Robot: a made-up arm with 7 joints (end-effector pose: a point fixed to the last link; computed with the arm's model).
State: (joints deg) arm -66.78 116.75 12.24 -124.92 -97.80 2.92 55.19
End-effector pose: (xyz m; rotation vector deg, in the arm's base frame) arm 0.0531 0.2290 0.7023 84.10 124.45 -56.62
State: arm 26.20 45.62 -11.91 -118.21 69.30 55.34 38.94
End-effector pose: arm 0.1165 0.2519 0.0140 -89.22 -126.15 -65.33
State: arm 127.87 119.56 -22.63 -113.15 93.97 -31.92 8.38
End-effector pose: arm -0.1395 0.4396 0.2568 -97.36 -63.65 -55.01
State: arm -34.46 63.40 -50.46 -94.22 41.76 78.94 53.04
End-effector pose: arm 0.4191 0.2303 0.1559 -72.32 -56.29 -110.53
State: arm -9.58 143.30 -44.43 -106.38 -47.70 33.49 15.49
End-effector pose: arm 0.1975 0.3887 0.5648 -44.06 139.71 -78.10
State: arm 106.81 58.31 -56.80 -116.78 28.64 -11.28 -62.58
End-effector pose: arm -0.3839 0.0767 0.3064 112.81 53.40 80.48
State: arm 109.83 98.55 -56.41 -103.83 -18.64 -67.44 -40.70
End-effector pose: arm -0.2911 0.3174 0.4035 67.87 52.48 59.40
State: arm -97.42 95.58 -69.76 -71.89 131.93 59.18 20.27
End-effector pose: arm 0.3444 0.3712 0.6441 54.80 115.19 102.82
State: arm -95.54 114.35 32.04 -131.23 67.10 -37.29 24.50
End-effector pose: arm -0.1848 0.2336 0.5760 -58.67 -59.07 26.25
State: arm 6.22 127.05 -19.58 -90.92 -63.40 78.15 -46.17
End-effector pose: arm 0.2760 0.4292 0.5216 -12.27 112.28 5.98
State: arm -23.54 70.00 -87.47 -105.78 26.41 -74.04 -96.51
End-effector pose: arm 0.2251 0.2357 0.0509 -44.98 -43.65 96.95
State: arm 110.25 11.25 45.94 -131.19 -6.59 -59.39 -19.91
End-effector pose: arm -0.2951 0.1122 0.3255 47.23 -52.85 153.68
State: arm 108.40 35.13 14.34 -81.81 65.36 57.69 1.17
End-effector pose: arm -0.4640 0.2435 0.2809 -62.24 -61.26 -9.16
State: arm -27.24 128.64 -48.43 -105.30 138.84 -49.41 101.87
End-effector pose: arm 0.2103 0.4346 0.5812 -42.78 135.90 19.81
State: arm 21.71 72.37 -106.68 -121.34 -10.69 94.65 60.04
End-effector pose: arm -0.1720 0.2435 0.0750 -128.00 19.32 -77.44
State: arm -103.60 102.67 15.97 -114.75 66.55 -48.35 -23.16
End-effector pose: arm -0.1177 0.2733 0.6624 -116.61 -51.40 13.95
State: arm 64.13 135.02 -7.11 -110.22 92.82 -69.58 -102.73
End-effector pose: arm 0.3038 0.4010 0.2983 20.28 -81.92 122.29
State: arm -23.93 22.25 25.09 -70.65 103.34 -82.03 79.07
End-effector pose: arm 0.3957 0.2923 0.0502 -117.47 64.23 -35.23
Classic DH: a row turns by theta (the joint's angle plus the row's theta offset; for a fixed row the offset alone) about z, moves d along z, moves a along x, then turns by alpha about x. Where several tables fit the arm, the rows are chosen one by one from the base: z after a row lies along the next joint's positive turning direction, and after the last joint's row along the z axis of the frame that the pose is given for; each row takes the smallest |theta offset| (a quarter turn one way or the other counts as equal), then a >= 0, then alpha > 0; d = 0 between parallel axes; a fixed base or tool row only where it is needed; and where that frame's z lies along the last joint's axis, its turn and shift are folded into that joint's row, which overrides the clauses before.
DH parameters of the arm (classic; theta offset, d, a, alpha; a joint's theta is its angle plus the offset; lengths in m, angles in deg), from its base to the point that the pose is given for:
base (fixed): 0 0.3345 0.012 -70
joint 1: -90 0.021 0.0196 -90
joint 2: 70 0.015 0.007 90
joint 3: 90 -0.442 0.067 -90
joint 4: 0 0.003 0 90
joint 5: 0 -0.191 0.026 -90
joint 6: 0 0.007 0.005 90
joint 7: -40.73 -0.0237 0.0072 -101.42
tool (fixed): -103.11 -0.0085 0 0

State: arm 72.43 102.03 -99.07 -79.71 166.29 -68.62 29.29
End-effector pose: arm -0.2777 0.5031 0.4271 -7.43 -7.06 -85.92
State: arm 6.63 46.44 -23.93 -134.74 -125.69 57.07 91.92
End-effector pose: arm 0.1900 0.1562 0.0572 -71.86 -1.99 140.40
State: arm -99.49 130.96 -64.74 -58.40 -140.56 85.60 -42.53
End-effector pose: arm -0.0232 0.5318 0.6439 -0.16 50.33 69.92
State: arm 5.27 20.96 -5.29 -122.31 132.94 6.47 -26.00
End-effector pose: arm 0.2518 0.1350 0.0175 2.00 125.51 44.34
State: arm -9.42 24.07 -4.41 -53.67 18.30 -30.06 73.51
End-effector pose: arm 0.3643 0.2052 -0.0718 -14.72 136.10 87.09
